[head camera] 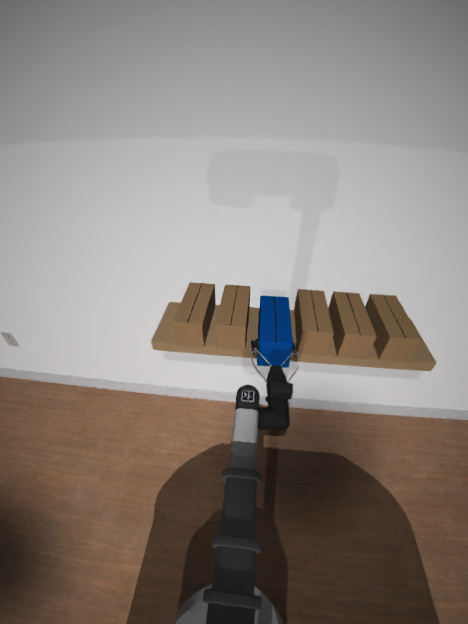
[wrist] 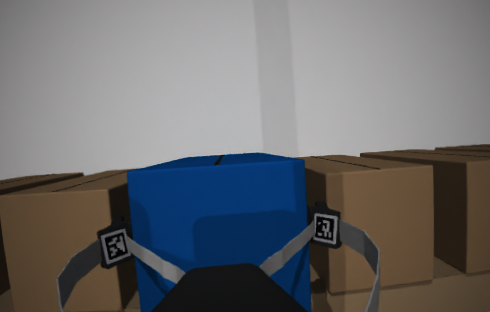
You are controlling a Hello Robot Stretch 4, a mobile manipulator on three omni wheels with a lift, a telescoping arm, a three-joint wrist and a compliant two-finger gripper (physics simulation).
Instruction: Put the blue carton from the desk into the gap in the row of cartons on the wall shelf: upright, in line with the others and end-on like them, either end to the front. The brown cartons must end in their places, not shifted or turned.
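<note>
The blue carton [head camera: 274, 322] [wrist: 215, 200] is upright and end-on, in the gap of the row on the wall shelf [head camera: 163, 332] [wrist: 410, 300]. Its near end sticks out further than its neighbours. My gripper [head camera: 275, 347] [wrist: 220, 236] is shut on it, one finger on each side near the front end. The left brown neighbour [head camera: 231, 335] [wrist: 55, 225] stands a small space away; the right brown neighbour [head camera: 318, 342] [wrist: 385, 200] is closer, with a thin space in the head view. Whether the blue carton's underside touches the shelf is hidden.
Two more brown cartons [head camera: 355, 345] [head camera: 399, 348] stand to the right, and another [head camera: 189, 333] stands at the left end. The white wall [head camera: 100, 226] is behind the shelf. My arm [head camera: 239, 498] reaches in from below over the wooden floor [head camera: 75, 478].
</note>
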